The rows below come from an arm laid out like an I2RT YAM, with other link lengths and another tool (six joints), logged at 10 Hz.
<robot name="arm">
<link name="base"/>
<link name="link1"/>
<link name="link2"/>
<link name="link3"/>
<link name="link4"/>
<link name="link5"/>
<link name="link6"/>
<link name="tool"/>
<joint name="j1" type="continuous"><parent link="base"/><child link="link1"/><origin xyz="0 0 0.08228" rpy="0 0 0"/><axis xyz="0 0 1"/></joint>
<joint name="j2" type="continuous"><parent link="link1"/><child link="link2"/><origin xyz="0.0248 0.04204 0.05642" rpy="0 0 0"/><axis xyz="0 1 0"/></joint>
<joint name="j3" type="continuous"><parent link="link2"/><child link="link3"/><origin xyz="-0.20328 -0.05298 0" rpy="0 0 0"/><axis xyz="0 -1 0"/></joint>
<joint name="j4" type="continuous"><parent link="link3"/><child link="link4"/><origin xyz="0.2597 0.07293 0.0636" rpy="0 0 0"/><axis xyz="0 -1 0"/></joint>
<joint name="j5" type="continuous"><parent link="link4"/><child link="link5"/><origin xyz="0.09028 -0.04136 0.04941" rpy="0 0 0"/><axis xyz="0 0 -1"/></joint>
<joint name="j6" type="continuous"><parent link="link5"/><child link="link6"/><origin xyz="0.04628 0 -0.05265" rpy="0 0 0"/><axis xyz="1 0 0"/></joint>
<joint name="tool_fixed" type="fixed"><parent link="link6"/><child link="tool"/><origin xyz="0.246 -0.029 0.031" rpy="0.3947 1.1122 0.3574"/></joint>
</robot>
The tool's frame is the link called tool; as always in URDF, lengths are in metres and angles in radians. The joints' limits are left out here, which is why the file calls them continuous.
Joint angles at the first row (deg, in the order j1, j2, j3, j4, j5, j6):
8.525, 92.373, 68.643, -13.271, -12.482, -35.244
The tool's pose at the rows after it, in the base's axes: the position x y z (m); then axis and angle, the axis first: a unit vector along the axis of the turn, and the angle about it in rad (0 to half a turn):
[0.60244 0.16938 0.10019 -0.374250 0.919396 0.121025 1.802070]
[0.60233 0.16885 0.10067 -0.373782 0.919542 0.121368 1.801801]
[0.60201 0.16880 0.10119 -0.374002 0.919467 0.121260 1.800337]
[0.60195 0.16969 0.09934 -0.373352 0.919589 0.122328 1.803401]
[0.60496 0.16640 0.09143 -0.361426 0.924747 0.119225 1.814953]
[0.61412 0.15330 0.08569 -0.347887 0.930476 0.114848 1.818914]
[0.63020 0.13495 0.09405 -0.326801 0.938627 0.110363 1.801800]
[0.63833 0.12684 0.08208 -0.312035 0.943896 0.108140 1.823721]
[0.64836 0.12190 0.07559 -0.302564 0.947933 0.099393 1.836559]
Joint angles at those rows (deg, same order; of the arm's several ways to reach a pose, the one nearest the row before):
8.525, 92.285, 68.553, -13.183, -12.481, -35.332
8.437, 92.197, 68.555, -13.271, -12.569, -35.332
8.437, 92.022, 68.381, -13.185, -12.570, -35.332
8.526, 92.283, 68.465, -13.184, -12.568, -35.244
8.525, 93.682, 69.168, -13.185, -11.956, -34.369
7.037, 95.877, 70.745, -13.010, -12.387, -34.189
4.927, 98.254, 74.250, -13.446, -13.182, -33.402
4.220, 101.593, 77.159, -14.411, -13.096, -32.872
4.219, 104.845, 80.586, -15.290, -12.043, -32.345

